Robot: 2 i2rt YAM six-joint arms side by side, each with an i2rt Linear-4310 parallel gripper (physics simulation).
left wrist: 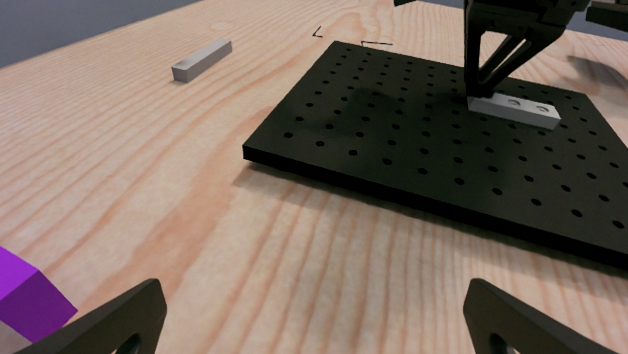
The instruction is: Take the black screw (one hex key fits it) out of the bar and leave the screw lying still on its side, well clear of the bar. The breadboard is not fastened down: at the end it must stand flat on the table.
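Frame: origin at the left arm's base, x back, y left, z down, level; centimetres.
Where they show: left gripper, fingertip midpoint: [314,293]; right gripper, fingertip midpoint: [472,90].
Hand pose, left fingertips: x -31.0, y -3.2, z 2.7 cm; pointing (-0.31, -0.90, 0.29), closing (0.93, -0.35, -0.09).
Note:
After its pixels a point has its place.
The black breadboard [350,172] @[x -32.2, y -14.4, z 7.1 cm] lies on the wooden table in the left wrist view, its near edge running from the centre to the lower right. The light grey bar [520,116] @[x -20.1, y -28.4, z 6.6 cm] lies on it, with two empty-looking holes toward its right end. My right gripper [472,90] @[x -24.6, y -30.0, z 5.9 cm] is down at the bar's left end, its fingertips close together. The black screw cannot be told apart from the dark fingertips there. My left gripper [314,293] @[x -31.0, y -3.2, z 2.7 cm] is open and empty, in front of the breadboard's near edge and apart from it.
A separate grey block [202,61] @[x -52.8, y -26.5, z 8.4 cm] lies on the table to the left, beyond the breadboard's left corner. Part of a purple block [32,300] @[x -42.0, y -0.3, z 7.0 cm] shows at the lower left, beside my left finger. Black corner marks [376,43] @[x -37.2, y -48.7, z 9.6 cm] are on the table behind the breadboard.

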